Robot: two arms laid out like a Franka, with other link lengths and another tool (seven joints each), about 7 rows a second.
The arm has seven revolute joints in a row. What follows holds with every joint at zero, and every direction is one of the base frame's.
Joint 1 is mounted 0.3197 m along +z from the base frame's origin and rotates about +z.
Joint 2 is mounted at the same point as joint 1 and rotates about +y.
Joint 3 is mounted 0.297 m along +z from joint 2 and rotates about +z.
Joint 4 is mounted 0.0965 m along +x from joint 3 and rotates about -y.
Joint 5 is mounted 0.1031 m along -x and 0.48 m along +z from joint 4 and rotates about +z.
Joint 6 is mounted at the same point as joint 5 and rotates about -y.
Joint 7 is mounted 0.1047 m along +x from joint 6 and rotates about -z.
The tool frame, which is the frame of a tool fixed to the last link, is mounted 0.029 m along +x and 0.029 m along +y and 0.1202 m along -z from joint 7; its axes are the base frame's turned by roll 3.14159, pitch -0.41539 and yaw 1.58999 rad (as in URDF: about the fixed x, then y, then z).
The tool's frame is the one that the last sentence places.
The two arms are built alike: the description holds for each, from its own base.
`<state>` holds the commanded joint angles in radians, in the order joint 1, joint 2, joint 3, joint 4, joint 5, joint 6, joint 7, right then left.
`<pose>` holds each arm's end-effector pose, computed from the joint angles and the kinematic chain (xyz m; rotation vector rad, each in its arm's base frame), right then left.
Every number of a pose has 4 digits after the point. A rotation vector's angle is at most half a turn.
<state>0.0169 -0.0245 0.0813 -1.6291 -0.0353 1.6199 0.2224 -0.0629 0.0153 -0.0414 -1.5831 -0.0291 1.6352 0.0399</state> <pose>0.7084 0.0883 0.5869 -2.1276 -1.9270 -0.4337 0.7215 -0.0506 0.5891 -2.1495 -1.9140 -0.4576</pose>
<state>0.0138 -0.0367 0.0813 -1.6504 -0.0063 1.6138 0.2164 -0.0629 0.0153 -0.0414 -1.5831 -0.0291 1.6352 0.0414</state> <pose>0.7035 0.0893 0.5820 -2.1063 -1.9027 -0.4357 0.7215 -0.0507 0.5891 -2.1511 -1.9125 -0.4579</pose>
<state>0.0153 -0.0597 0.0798 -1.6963 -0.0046 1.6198 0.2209 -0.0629 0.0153 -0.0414 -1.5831 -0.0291 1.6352 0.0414</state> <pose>0.6964 0.0890 0.5704 -2.1093 -1.8899 -0.4161 0.7215 -0.0507 0.5891 -2.1511 -1.9125 -0.4579</pose>
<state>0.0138 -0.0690 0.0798 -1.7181 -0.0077 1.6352 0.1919 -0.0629 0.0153 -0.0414 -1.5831 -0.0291 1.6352 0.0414</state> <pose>0.6942 0.0886 0.5653 -2.0830 -1.9203 -0.4106 0.7215 -0.0507 0.5891 -2.1511 -1.9125 -0.4579</pose>
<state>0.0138 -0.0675 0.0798 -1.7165 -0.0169 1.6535 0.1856 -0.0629 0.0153 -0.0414 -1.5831 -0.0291 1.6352 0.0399</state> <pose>0.6968 0.0880 0.5676 -2.0832 -1.9424 -0.4239 0.7215 -0.0506 0.5891 -2.1495 -1.9140 -0.4576</pose>
